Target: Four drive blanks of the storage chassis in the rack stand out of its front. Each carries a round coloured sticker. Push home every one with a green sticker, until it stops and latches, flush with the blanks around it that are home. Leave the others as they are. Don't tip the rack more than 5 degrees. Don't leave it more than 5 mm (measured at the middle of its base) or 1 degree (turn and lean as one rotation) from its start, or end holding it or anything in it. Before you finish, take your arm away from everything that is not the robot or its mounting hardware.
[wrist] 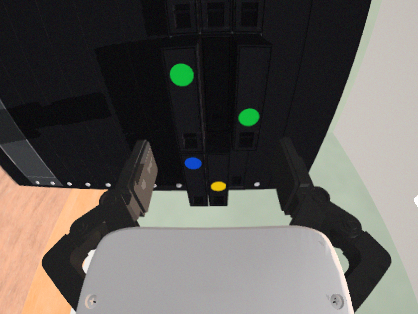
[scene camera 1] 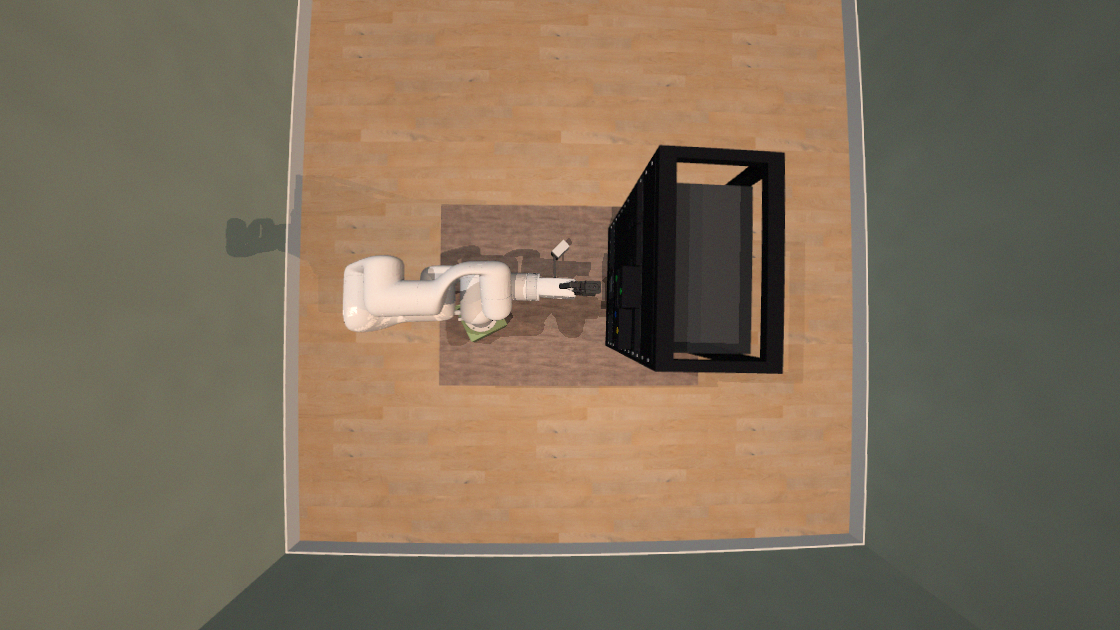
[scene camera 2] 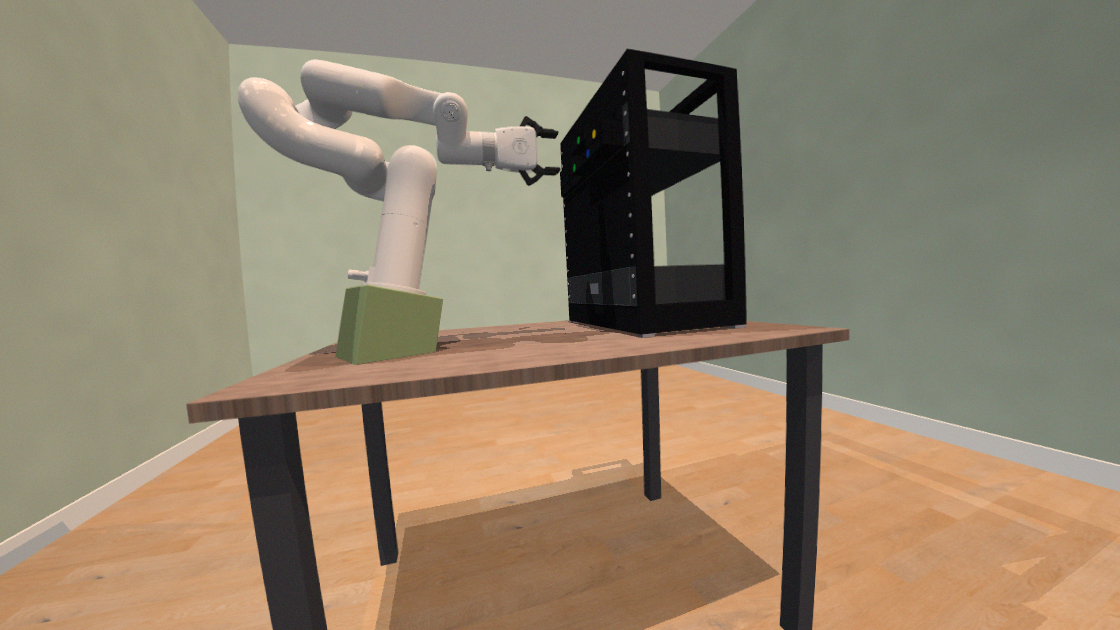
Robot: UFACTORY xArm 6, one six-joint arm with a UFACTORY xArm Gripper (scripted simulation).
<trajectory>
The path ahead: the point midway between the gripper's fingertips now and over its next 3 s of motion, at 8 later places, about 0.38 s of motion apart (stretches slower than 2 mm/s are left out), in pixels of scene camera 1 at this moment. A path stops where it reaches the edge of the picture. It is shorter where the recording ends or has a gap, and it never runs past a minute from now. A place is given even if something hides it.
My gripper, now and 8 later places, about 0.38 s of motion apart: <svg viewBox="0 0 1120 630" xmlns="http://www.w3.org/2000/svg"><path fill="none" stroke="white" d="M598 289L601 288L601 290L601 297L600 310L599 320L600 325L602 325L603 324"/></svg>
</trajectory>
